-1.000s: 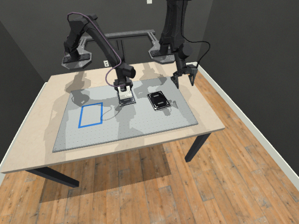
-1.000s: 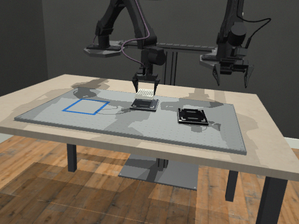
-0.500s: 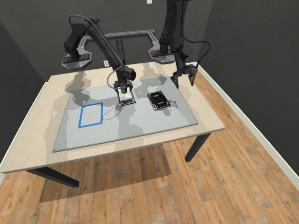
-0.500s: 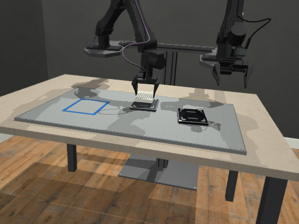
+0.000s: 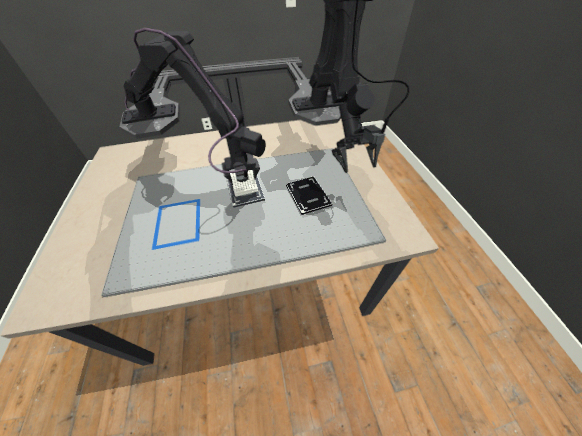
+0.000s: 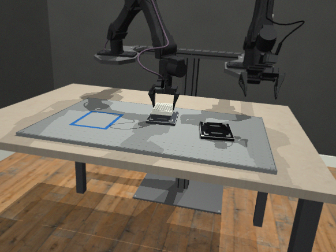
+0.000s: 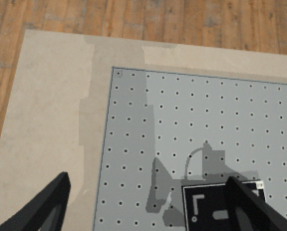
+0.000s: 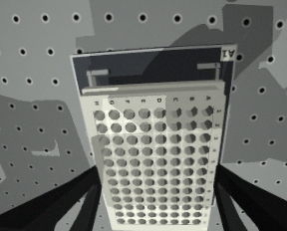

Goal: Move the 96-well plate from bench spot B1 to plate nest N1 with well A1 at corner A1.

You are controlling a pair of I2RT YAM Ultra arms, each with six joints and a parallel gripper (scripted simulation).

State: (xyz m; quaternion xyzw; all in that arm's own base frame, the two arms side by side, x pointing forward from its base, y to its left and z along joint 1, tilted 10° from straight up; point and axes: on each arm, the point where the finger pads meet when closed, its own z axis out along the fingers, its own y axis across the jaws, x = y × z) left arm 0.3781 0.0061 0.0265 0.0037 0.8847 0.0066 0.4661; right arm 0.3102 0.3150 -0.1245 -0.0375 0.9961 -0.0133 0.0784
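The white 96-well plate lies 38 cm to the right of my left hand, 14 cm below it and 13 cm behind it. The rest, counted from my left hand: black plate nest: 18 cm below, 14 cm to the right, 7 cm behind.
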